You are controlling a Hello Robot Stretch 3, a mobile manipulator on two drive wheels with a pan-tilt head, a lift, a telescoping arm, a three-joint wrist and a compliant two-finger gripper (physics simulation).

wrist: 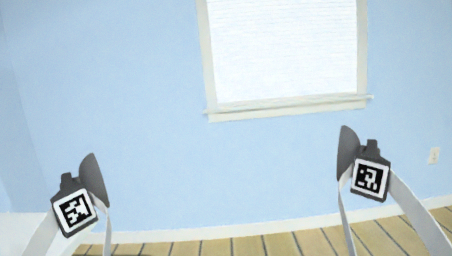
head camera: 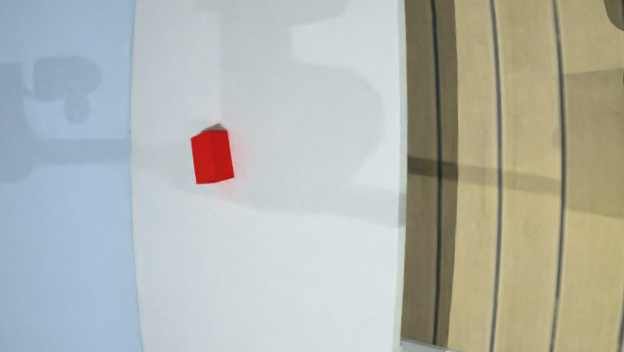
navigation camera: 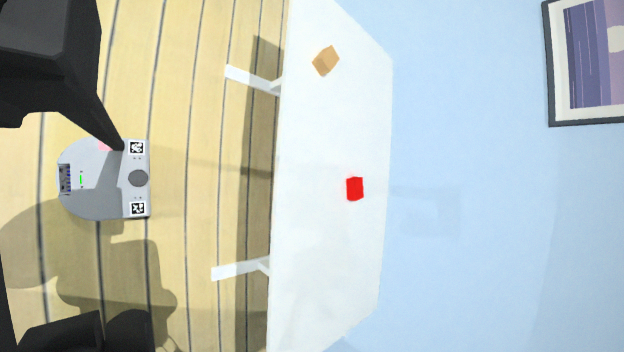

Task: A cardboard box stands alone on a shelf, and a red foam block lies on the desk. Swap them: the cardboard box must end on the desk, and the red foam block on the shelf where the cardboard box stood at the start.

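Frame: origin at the robot's base, x ahead, y left, z up, level; millimetres.
Where they show: gripper, fingertip midpoint: (wrist: 220,159); robot's base, origin of the base link: (navigation camera: 137,176).
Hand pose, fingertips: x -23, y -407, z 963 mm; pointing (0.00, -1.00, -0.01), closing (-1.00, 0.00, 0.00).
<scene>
Things, the pixels of their top centre, and the offset from my fingertips. "pt": a spot on its surface instead. Level surfaces: height alone.
- red foam block, middle of its top: (head camera: 202,157) (navigation camera: 359,188) 759 mm ahead, 373 mm left, 198 mm down
- white desk, its level: 243 mm down
- cardboard box, middle of its top: (navigation camera: 331,58) 561 mm ahead, 858 mm left, 193 mm down
- wooden floor, its level: 963 mm down
- window, surface spot: (wrist: 285,50) pt 380 mm back, 1030 mm right, 130 mm up
The red foam block (head camera: 213,157) (navigation camera: 355,188) lies on the white desk (head camera: 300,280) (navigation camera: 327,130), nearer the wall side than the front edge. The cardboard box (navigation camera: 325,60) is on the same desk in the navigation view, near its upper end and apart from the red block. My gripper (wrist: 220,159) is open in the wrist view, its fingers wide apart with nothing between them. It faces a wall and a window, and neither object shows there. The shelf does not show in these views.
The blue wall (head camera: 65,240) (navigation camera: 465,165) (wrist: 140,100) runs behind the desk. A framed picture (navigation camera: 552,65) hangs on it. My base (navigation camera: 97,205) stands on the wooden floor (navigation camera: 200,125) before the desk. Desk legs (navigation camera: 242,269) reach out low. A window (wrist: 285,50) is in the wrist view.
</scene>
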